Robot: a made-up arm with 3 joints.
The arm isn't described. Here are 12 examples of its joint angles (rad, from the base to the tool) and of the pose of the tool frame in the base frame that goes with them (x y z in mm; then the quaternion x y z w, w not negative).
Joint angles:
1: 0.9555 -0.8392 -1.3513
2: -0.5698 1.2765 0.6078
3: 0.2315 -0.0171 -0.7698
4: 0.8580 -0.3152 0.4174
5: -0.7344 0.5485 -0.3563
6: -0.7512 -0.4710 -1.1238
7: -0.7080 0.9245 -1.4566
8: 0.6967 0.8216 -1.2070
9: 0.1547 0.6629 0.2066
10: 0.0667 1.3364 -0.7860
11: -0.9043 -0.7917 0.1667
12: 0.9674 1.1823 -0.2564
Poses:
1: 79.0 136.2 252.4 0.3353 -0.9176 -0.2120 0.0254
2: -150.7 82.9 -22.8 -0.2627 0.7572 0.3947 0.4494
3: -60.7 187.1 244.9 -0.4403 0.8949 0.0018 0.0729
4: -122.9 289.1 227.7 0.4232 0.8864 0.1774 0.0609
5: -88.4 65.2 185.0 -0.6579 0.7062 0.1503 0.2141
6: 25.9 226.6 250.6 0.8531 -0.4520 -0.1677 0.1994
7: -139.2 133.6 226.2 -0.8395 0.2745 -0.1904 0.4286
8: -91.8 282.4 179.4 -0.4002 0.7414 -0.4749 0.2541
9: -190.6 171.4 93.8 -0.1018 0.9195 0.0809 0.3710
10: -147.5 170.8 100.3 -0.4672 0.6014 -0.3357 0.5544
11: 12.3 140.7 292.9 0.3938 -0.7807 -0.0536 0.4823
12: -105.2 247.7 35.0 0.0028 0.7490 -0.4023 0.5265
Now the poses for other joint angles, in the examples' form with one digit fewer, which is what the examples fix.
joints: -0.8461 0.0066 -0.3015
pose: -39 89 239 0.665 -0.724 -0.169 0.075
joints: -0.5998 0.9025 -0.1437
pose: -124 60 113 -0.532 0.739 0.163 0.380
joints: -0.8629 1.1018 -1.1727
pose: -117 86 191 -0.796 0.315 -0.087 0.509
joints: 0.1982 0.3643 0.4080
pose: -206 196 133 0.043 0.958 0.145 0.242
